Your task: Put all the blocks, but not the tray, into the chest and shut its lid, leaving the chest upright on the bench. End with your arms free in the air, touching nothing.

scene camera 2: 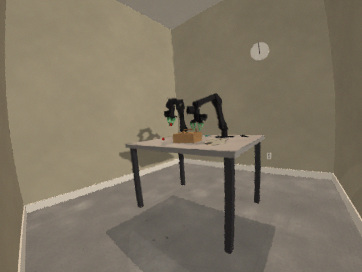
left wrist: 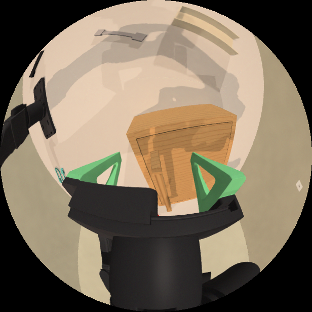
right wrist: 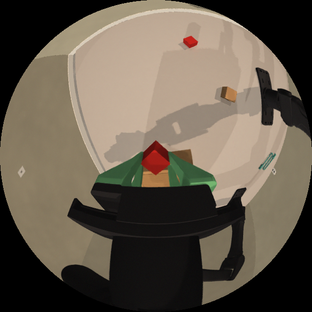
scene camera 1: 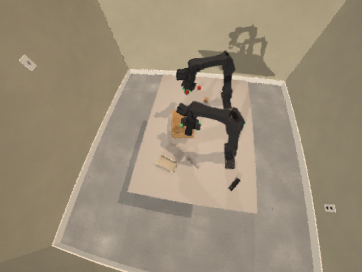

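Seen in the pictures: left gripper, between the fingertips: (scene camera 2: 196,130); right gripper, between the fingertips: (scene camera 2: 170,124) (scene camera 1: 186,93); left arm's base, origin of its link: (scene camera 2: 224,137) (scene camera 1: 229,155); right arm's base, origin of its link: (scene camera 1: 225,100).
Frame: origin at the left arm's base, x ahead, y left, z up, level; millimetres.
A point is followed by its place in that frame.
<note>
The wooden chest (scene camera 1: 176,132) {x 411, y -130, z 83 mm} (scene camera 2: 187,138) {x 452, y -178, z 40 mm} (left wrist: 182,114) stands upright on the bench; its lid (left wrist: 212,137) looks shut, with a bar handle (left wrist: 162,184) on top. My left gripper (scene camera 1: 190,126) {x 311, y -161, z 99 mm} (scene camera 2: 196,126) {x 311, y -161, z 99 mm} (left wrist: 155,155) is open and empty, low over the lid, its fingers on either side of the handle in the left wrist view; contact cannot be told. My right gripper (scene camera 1: 187,91) {x 355, y -445, z 170 mm} (scene camera 2: 171,121) {x 355, y -445, z 170 mm} (right wrist: 155,155) is shut on a red block (right wrist: 156,156), held above the bench. A second red block (scene camera 1: 199,88) {x 247, y -657, z 17 mm} (scene camera 2: 163,139) {x 260, y -657, z 5 mm} (right wrist: 190,42) and a wooden block (scene camera 1: 206,100) {x 180, y -502, z 26 mm} (right wrist: 229,94) lie on the bench.
A pale tray (scene camera 1: 166,163) {x 470, y 95, z 2 mm} (left wrist: 207,30) lies below the chest in scene camera 1. A grey handle-shaped piece (scene camera 1: 191,162) {x 283, y 72, z 5 mm} (left wrist: 121,35) lies near it. A black piece (scene camera 1: 234,184) {x -25, y 208, z 7 mm} (left wrist: 36,64) and a teal item (left wrist: 60,175) (right wrist: 267,161) lie near the arm bases.
</note>
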